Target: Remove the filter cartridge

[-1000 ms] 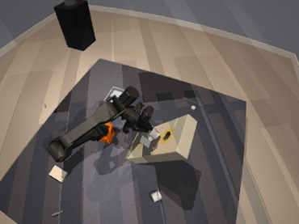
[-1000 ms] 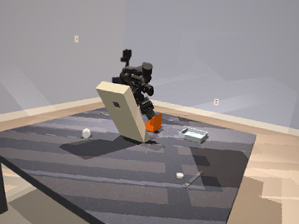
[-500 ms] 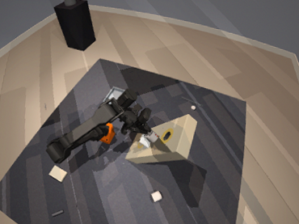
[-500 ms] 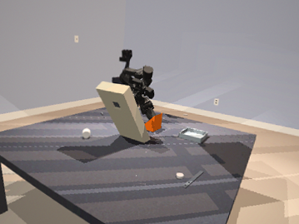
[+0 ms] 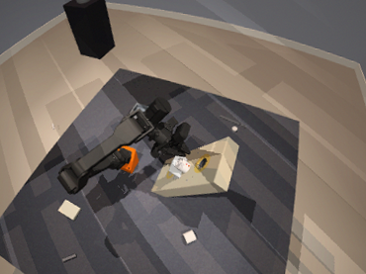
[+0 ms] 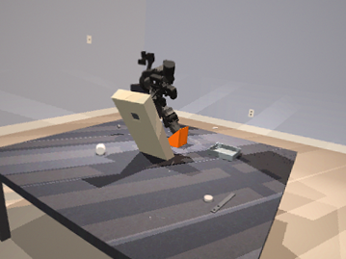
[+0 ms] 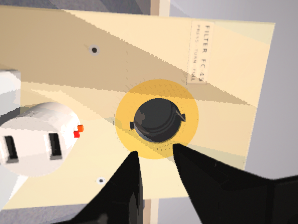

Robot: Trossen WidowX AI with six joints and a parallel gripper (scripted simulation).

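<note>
Right now the round filter cartridge is 20 mm behind my gripper tip and 90 mm below it. Round my gripper tip: grey-blue tray (380 mm behind, 270 mm to the left, 290 mm below); then pale flat block (430 mm behind, 340 mm to the right, 290 mm below); then tan service panel (20 mm ahead, 110 mm below).
</note>
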